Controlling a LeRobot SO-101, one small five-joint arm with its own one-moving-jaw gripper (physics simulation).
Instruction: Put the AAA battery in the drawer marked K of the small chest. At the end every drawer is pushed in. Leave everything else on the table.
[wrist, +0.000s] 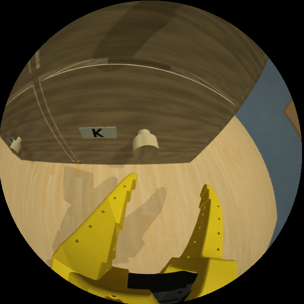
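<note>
The small dark wooden chest (215, 45) fills the upper part of the wrist view. Its drawer marked K (180, 107) has a white label (98, 132) and a cream round knob (145, 145) near its lower edge. A thin pale line runs along the top edge of this drawer, which looks about flush with the chest. My gripper (170, 180) is open and empty, with a V-shaped gap between its yellow jaws. Its tips are below the knob in the view and apart from it. The AAA battery does not show in this view.
A neighbouring drawer with a small cream knob (16, 146) is at the left, across a narrow vertical divider. The light wooden table top (250, 200) lies below the chest, with the arm's shadow on it. A blue surface (265, 145) and part of a brown thing (296, 117) show at the right.
</note>
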